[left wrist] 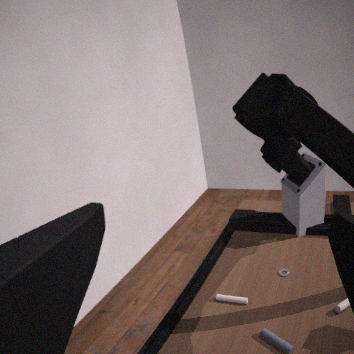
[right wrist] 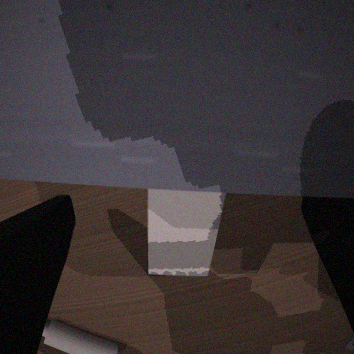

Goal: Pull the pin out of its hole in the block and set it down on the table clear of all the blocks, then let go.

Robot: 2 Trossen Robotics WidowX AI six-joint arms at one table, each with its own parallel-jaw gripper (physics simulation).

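Frame: origin at the left arm's base, x ahead, y left, z up, level; centimetres.
Seen in the pictures: left gripper, fingertip midpoint: [left wrist: 223, 222]; right gripper, fingertip midpoint: [right wrist: 189, 203]; right arm's base, link origin: [left wrist: 300, 171].
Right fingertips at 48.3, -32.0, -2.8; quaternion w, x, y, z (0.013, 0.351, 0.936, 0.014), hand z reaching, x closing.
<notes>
Pixels of each thing's top centre, then the offset from my right fingertips to it, as dx, dy, dz. "pt": a spot on its surface instead.
- block, surface spot: [right wrist: 150, 70] pt -2.6, -3.8, +4.8
- small ring, top centre: [left wrist: 283, 271] +24.7, +11.5, -0.9
- grey rod, top centre: [left wrist: 276, 337] +6.9, +17.2, +0.2
- pale cylinder, surface spot: [right wrist: 80, 340] pt +10.4, +2.7, -0.2
The block [left wrist: 303, 202] [right wrist: 150, 70] is blue-grey; it stands at the far right in the left wrist view and fills the top of the right wrist view. The pale pin [left wrist: 301, 231] [right wrist: 182, 232] sticks out of it. My right gripper [right wrist: 189, 203] is open, with one finger on either side of the pin and apart from it. The right finger overlaps the block's edge in that view. In the left wrist view the right arm reaches down at the block, and its fingertips are hidden. My left gripper [left wrist: 223, 222] is open and empty, far from the block.
In the left wrist view, a small ring [left wrist: 284, 272], a white peg [left wrist: 231, 299], another white peg [left wrist: 342, 306] and a grey rod [left wrist: 276, 341] lie on the table. A black frame [left wrist: 192, 291] borders it. A pale cylinder [right wrist: 80, 340] lies at the lower left of the right wrist view.
</notes>
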